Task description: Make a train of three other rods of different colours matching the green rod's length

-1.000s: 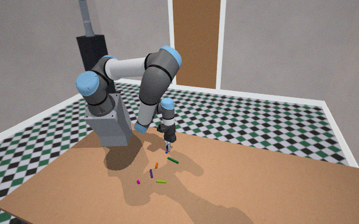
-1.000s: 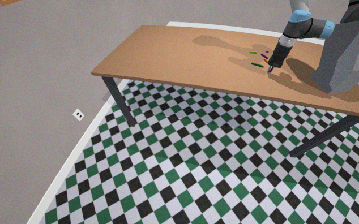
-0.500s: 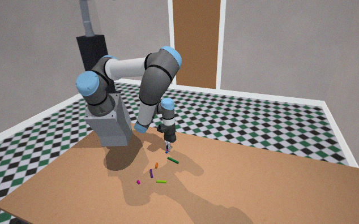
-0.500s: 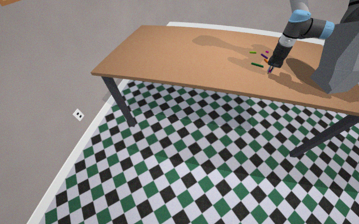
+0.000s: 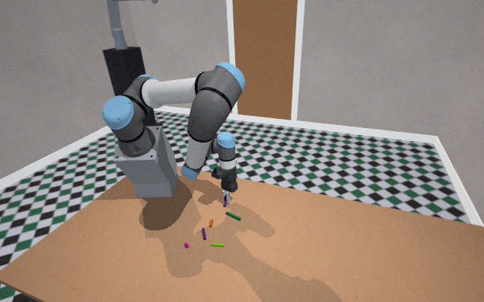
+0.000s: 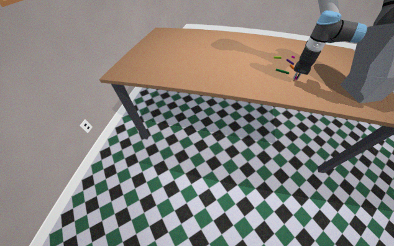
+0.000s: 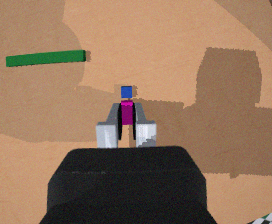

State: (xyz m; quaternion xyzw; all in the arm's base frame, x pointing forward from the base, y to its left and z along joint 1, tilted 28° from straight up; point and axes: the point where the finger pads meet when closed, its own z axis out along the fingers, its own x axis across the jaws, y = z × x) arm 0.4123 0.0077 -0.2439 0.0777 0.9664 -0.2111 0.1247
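Now: the blue rod 30 mm below my hand and 20 mm to the right of it. From my hand the other things lie so: purple rod (210 mm to the right, 30 mm below); green rod (70 mm to the right, 60 mm ahead, 30 mm below); orange rod (150 mm to the right, 30 mm below, 10 mm behind).
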